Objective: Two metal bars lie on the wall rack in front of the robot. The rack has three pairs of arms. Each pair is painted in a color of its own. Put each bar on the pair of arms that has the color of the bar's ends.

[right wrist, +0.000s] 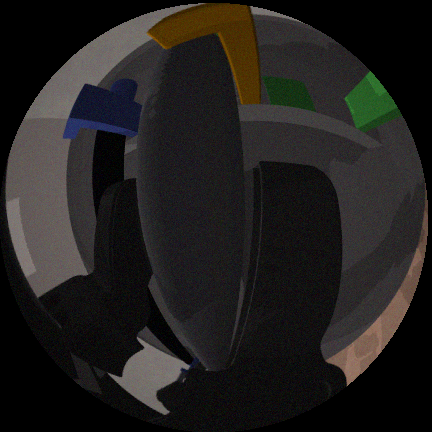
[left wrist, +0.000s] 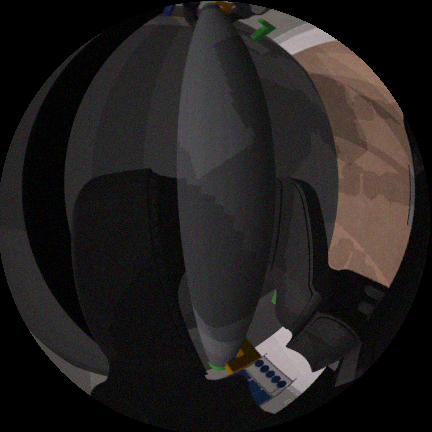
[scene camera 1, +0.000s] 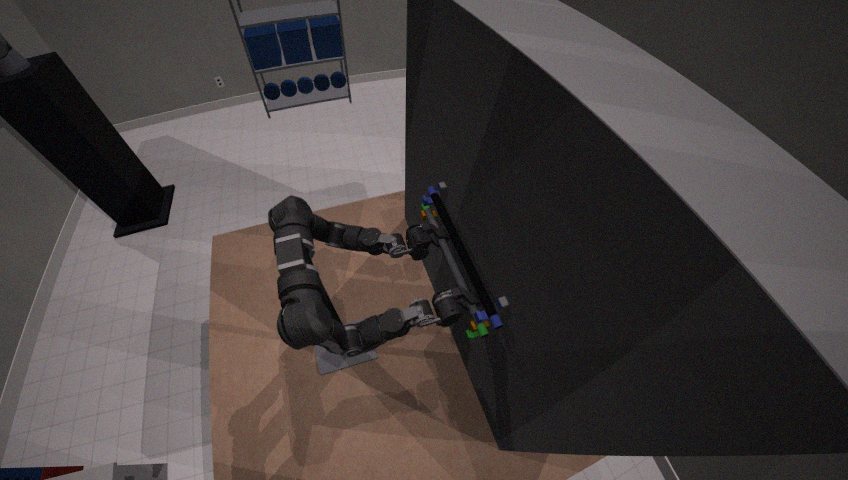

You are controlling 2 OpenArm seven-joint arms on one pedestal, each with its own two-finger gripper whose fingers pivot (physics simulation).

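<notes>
Grey bar (right wrist: 189, 176), (left wrist: 225, 165). Black bar (scene camera 1: 494, 318), (right wrist: 108, 153). Dark wall panel (scene camera 1: 668, 267). Green arm (left wrist: 247, 354). Pedestal base (scene camera 1: 328, 362). Left gripper (scene camera 1: 446, 233). Right gripper (scene camera 1: 477, 295).
</notes>
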